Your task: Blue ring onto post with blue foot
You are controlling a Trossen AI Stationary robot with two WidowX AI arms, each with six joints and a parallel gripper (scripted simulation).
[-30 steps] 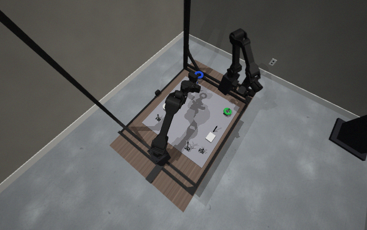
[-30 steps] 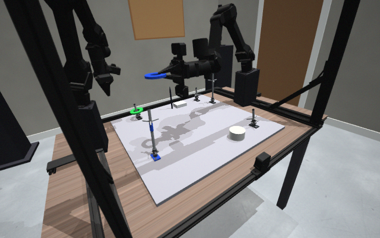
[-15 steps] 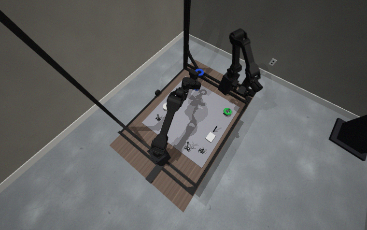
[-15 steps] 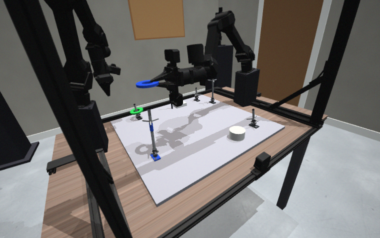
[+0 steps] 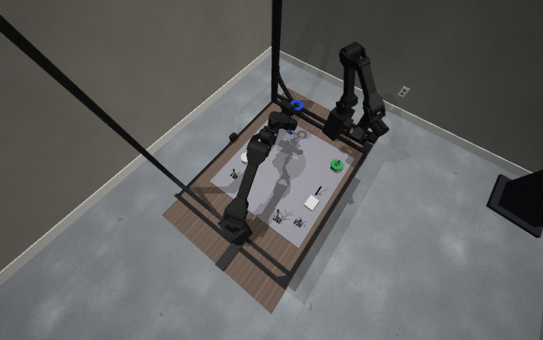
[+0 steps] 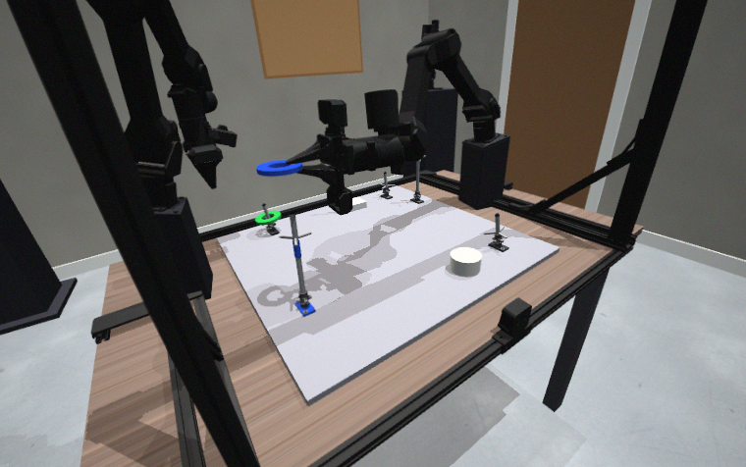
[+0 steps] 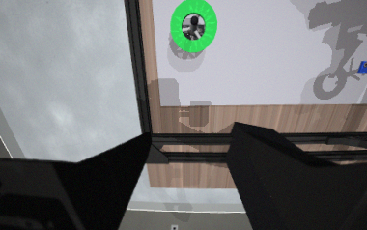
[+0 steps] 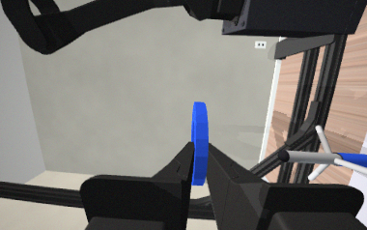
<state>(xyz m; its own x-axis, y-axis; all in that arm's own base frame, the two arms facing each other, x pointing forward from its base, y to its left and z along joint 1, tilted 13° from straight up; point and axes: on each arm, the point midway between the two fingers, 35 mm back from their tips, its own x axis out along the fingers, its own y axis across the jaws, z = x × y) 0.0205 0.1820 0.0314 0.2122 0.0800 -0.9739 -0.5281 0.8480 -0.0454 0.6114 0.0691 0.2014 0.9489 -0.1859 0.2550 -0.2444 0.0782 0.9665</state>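
Now: right hand 50 mm to the right of the blue ring. From my right hand the other things lie so: white block (380 mm ahead, 250 mm below, 240 mm to the right); then short post (410 mm to the right, 210 mm below, 60 mm behind); then black pen (360 mm ahead, 180 mm to the right, 170 mm below).
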